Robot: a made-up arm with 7 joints.
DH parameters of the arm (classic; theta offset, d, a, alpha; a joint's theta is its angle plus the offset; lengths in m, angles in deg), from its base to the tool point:
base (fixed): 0 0 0 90
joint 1: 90 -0.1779 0 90
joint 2: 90 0 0 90
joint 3: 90 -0.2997 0 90
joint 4: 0 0 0 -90
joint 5: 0 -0.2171 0 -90
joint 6: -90 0 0 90
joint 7: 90 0 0 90
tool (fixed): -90 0 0 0
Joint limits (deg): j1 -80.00..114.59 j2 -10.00..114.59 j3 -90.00..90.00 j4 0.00..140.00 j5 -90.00..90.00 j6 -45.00..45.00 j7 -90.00..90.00
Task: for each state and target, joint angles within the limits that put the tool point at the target. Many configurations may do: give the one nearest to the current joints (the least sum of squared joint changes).
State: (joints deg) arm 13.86 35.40 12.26 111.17 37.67 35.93 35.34
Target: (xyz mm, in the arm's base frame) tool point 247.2 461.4 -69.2
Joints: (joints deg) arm 21.78 48.16 19.68 85.89 37.67 35.93 35.34
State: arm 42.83 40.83 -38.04 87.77 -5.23 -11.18 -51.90
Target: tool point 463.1 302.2 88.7
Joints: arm 86.92 24.57 -34.26 39.21 -5.23 -11.18 -51.90
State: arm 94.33 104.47 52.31 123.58 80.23 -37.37 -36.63
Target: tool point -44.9 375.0 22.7
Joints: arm 96.87 56.10 79.08 137.26 80.23 -37.37 -36.63
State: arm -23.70 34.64 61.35 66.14 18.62 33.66 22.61
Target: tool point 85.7 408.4 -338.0
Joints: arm -10.33 13.69 45.77 73.13 18.62 33.66 22.61
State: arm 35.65 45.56 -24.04 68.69 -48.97 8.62 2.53
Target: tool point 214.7 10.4 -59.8
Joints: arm 41.70 -4.82 -51.43 117.07 -48.97 8.62 2.53
